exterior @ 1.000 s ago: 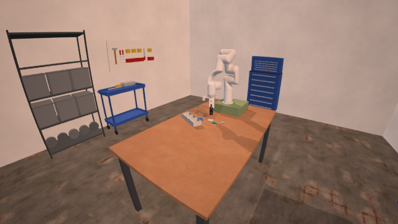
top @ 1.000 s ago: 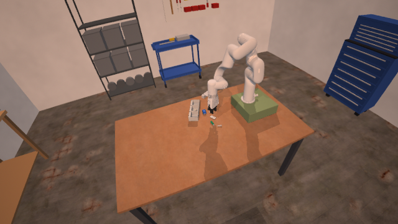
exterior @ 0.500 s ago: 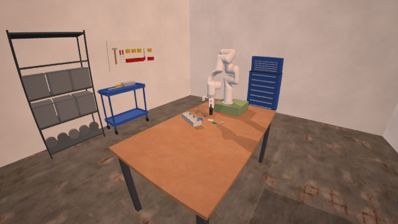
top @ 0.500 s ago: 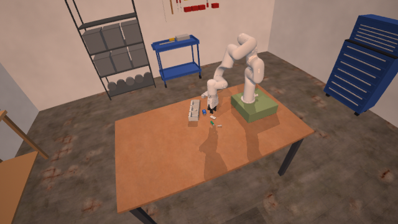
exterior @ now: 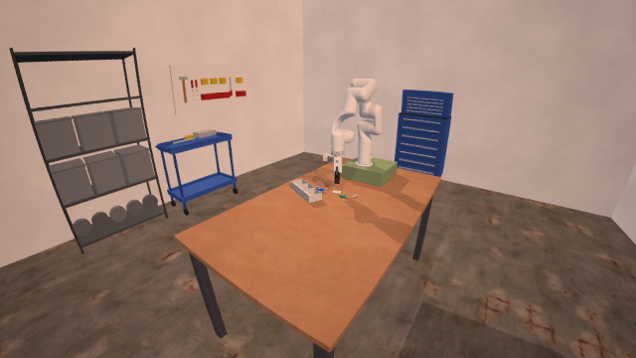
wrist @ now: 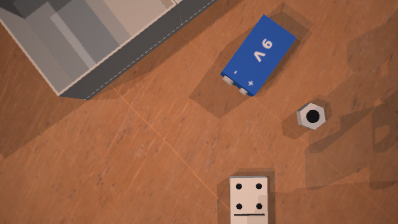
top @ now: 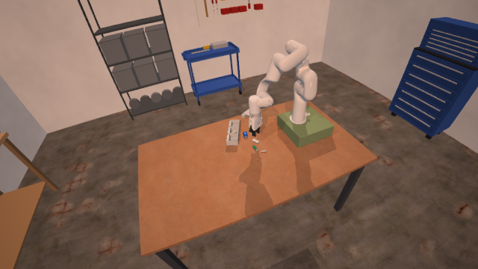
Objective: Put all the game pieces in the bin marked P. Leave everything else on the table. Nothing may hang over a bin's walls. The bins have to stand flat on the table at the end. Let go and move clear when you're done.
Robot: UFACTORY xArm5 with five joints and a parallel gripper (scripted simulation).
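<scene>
My hand is 150 mm to the left of the bin marked P, 120 mm short of it and 70 mm above it. Round my hand: green piece (80 mm below, 70 mm to the left, 40 mm ahead); hex nut (80 mm to the right, 80 mm below, 10 mm behind); blue block battery (90 mm to the right, 80 mm below, 50 mm ahead).
</scene>
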